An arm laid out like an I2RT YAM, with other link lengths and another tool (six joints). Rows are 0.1 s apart.
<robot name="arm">
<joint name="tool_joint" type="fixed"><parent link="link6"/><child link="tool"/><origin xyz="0.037 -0.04 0.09" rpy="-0.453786 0 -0.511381"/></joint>
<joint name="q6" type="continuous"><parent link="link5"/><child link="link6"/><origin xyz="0 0.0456 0.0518" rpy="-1.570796 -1.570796 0"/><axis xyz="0 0 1"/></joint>
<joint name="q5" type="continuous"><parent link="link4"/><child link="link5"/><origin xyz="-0.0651 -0.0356 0.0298" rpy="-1.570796 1.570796 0"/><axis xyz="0 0 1"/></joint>
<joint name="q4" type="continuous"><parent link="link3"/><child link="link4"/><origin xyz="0.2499 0.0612 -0.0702" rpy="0 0 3.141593"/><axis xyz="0 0 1"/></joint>
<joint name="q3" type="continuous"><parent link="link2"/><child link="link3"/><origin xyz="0 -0.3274 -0.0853" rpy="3.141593 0 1.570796"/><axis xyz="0 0 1"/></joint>
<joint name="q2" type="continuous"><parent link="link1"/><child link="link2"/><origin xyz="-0.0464 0.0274 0.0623" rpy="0 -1.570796 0"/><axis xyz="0 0 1"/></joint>
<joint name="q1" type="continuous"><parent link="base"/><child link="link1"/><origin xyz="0 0 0.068" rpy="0 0 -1.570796"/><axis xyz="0 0 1"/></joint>
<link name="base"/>
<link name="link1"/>
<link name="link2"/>
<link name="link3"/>
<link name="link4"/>
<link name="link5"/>
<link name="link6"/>
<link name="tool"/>
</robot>
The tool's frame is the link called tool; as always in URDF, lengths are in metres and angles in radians. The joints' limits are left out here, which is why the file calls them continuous.
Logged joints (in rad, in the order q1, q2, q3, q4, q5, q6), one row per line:
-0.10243, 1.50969, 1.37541, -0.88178, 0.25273, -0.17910
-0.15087, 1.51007, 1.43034, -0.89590, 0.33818, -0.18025
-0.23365, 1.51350, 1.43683, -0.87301, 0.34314, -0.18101
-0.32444, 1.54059, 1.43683, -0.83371, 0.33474, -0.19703
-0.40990, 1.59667, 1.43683, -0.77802, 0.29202, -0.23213
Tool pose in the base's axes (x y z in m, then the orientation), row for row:
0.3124, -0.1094, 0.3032, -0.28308, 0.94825, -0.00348, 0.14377
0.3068, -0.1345, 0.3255, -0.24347, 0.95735, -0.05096, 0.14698
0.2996, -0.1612, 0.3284, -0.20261, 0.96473, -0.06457, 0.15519
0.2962, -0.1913, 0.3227, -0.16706, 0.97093, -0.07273, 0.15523
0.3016, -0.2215, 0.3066, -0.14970, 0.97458, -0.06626, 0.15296
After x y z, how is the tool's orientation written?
As a quaternion, x y z w.
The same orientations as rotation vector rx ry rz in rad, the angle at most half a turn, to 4 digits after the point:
-0.8161, 2.7338, -0.0100
-0.7007, 2.7551, -0.1467
-0.5804, 2.7636, -0.1850
-0.4786, 2.7813, -0.2083
-0.4294, 2.7953, -0.1900

